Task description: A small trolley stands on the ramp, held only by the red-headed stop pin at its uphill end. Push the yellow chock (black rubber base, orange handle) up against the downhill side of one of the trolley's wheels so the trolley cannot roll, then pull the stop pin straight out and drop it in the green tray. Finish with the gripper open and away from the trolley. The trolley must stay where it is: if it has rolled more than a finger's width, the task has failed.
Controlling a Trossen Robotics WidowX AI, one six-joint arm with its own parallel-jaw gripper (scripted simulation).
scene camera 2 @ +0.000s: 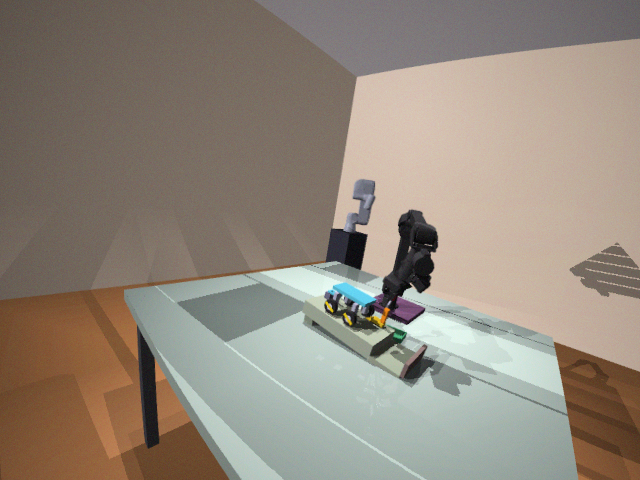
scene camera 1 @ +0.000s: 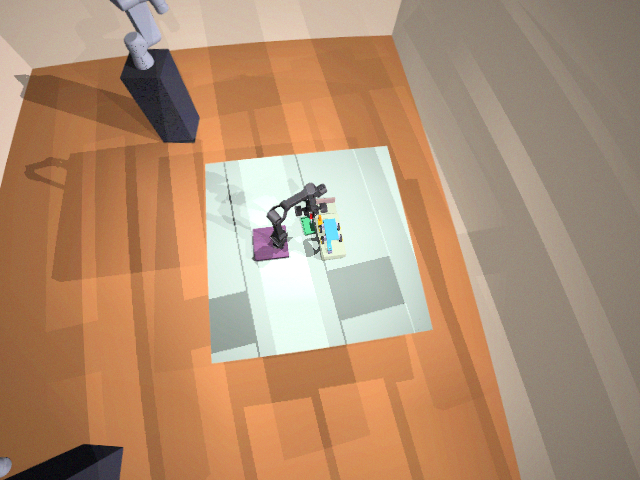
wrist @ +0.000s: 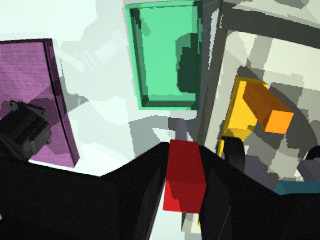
Note:
The gripper (scene camera 2: 391, 299) holds a stop pin (wrist: 184, 187). Also in view: a trolley (scene camera 2: 353, 297).
The gripper also shows in the wrist view (wrist: 181, 151).

